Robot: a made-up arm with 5 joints.
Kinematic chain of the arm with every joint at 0, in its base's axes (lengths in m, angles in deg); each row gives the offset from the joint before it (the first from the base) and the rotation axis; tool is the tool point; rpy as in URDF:
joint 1: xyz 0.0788 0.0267 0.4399 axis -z
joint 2: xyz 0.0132 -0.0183 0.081 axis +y
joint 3: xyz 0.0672 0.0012 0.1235 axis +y
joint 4: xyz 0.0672 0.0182 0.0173 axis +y
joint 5: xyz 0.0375 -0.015 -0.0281 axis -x
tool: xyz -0.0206 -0.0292 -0.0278 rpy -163.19 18.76 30
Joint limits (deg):
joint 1: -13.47..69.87
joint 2: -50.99..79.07
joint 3: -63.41..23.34
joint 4: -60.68..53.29
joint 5: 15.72..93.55
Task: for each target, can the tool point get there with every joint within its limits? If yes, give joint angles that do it. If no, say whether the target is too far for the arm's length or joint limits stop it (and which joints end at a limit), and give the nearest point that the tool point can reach.
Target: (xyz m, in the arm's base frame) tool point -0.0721 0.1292 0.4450
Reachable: no: joint limits stop it (at a limit: joint 1, joint 2, joint 3, joint 5) | nearest point 0.0667 -0.0844 0.4150 | short by 0.256 m
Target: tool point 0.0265 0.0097 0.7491
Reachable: yes | joints 51.89 -39.20 -45.02 -33.70 64.28
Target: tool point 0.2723 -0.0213 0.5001
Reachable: yes | joints -1.23 52.34 -30.39 40.41 25.04
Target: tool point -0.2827 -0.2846 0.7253
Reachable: no: too far | nearest point -0.0065 -0.0468 0.7276 | short by 0.364 m
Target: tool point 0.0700 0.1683 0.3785
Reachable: no: joint limits stop it (at a limit: joint 1, joint 2, joint 3, joint 5) | nearest point 0.1887 0.0021 0.3972 | short by 0.205 m
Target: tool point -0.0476 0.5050 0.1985
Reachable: no: too far | nearest point 0.2064 0.0063 0.3694 | short by 0.585 m
